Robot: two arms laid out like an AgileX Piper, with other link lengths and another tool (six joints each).
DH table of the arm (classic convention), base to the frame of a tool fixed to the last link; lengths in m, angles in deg. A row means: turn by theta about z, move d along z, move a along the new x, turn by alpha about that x. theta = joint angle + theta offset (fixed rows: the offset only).
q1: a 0  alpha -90  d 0.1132  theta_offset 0
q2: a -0.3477  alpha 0  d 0  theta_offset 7.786
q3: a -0.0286  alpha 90  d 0  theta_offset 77.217
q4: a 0  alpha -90  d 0.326  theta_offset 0
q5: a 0  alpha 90  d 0  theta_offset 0
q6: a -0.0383  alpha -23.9  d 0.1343  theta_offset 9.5
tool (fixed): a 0  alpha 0  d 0.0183  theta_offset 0
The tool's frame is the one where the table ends.
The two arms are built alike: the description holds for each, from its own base.
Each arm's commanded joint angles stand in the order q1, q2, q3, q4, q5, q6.
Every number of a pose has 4 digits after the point. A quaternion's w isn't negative.
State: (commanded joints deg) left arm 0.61 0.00 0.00 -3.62 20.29 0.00; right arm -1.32 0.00 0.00 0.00 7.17 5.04
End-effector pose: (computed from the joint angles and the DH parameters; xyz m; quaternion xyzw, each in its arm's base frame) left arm 0.1337 0.0014 0.2149 -0.0818 0.7707 0.1906 0.6025; right arm 0.1301 -0.0054 0.2504 -0.0454 0.6815 0.2258 0.6946
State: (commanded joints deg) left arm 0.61 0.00 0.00 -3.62 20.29 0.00; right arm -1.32 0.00 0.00 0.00 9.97 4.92
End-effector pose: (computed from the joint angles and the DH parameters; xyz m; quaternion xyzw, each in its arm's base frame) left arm 0.1337 0.0014 0.2149 -0.0818 0.7707 0.1906 0.6025; right arm 0.1315 -0.0054 0.2429 -0.0403 0.6984 0.2266 0.6777
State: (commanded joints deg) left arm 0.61 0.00 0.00 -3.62 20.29 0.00; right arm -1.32 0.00 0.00 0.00 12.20 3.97
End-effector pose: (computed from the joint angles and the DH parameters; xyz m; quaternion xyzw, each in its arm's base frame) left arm 0.1337 0.0014 0.2149 -0.0818 0.7707 0.1906 0.6025; right arm 0.1324 -0.0048 0.2369 -0.0417 0.7133 0.2225 0.6633
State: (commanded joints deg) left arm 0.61 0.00 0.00 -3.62 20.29 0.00; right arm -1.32 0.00 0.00 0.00 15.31 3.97
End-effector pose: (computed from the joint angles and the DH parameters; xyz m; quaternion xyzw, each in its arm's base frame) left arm 0.1337 0.0014 0.2149 -0.0818 0.7707 0.1906 0.6025; right arm 0.1333 -0.0048 0.2285 -0.0352 0.7309 0.2240 0.6438
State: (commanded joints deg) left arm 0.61 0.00 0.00 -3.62 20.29 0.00; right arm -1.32 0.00 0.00 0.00 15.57 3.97
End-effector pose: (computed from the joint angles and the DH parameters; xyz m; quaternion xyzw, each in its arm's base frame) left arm 0.1337 0.0014 0.2149 -0.0818 0.7707 0.1906 0.6025; right arm 0.1333 -0.0048 0.2278 -0.0347 0.7323 0.2241 0.6421
